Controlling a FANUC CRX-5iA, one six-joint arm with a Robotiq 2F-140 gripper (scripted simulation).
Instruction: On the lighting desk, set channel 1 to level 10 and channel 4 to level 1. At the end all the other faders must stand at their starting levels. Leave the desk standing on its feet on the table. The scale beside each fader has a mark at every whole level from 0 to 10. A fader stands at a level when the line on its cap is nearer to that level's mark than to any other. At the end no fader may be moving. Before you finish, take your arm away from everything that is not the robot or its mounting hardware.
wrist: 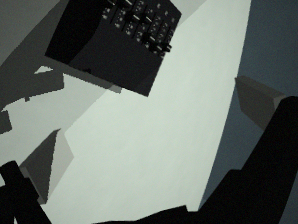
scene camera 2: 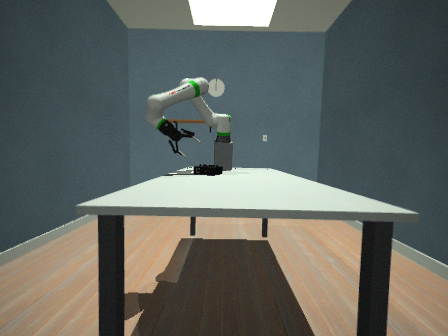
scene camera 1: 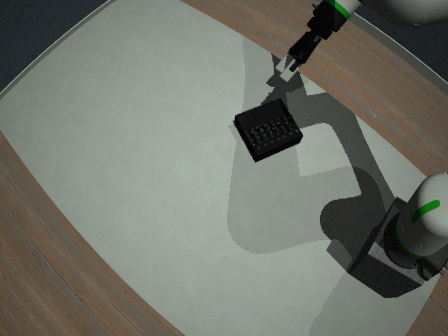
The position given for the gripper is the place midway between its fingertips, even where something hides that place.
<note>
In view: the gripper [scene camera 1: 280, 74].
The gripper is seen too in the wrist view [wrist: 149, 120].
</note>
